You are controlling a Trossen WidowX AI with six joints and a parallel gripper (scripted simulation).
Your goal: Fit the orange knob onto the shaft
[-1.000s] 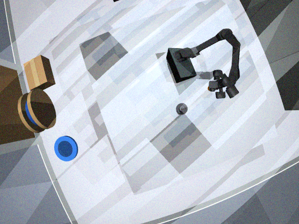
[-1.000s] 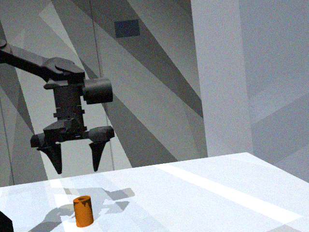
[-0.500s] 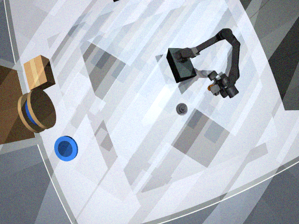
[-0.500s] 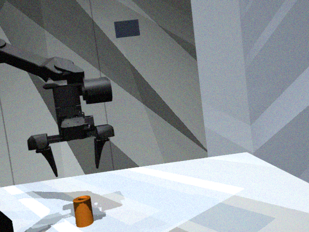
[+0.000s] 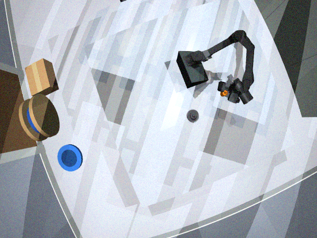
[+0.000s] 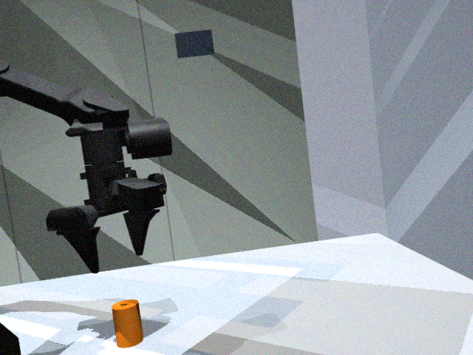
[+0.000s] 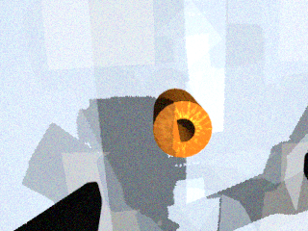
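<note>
Now: gripper tip 9 cm above the orange knob. The rest, counted from my gripper tip: dark shaft: 27 cm to the right, 9 cm below, 5 cm ahead.
</note>
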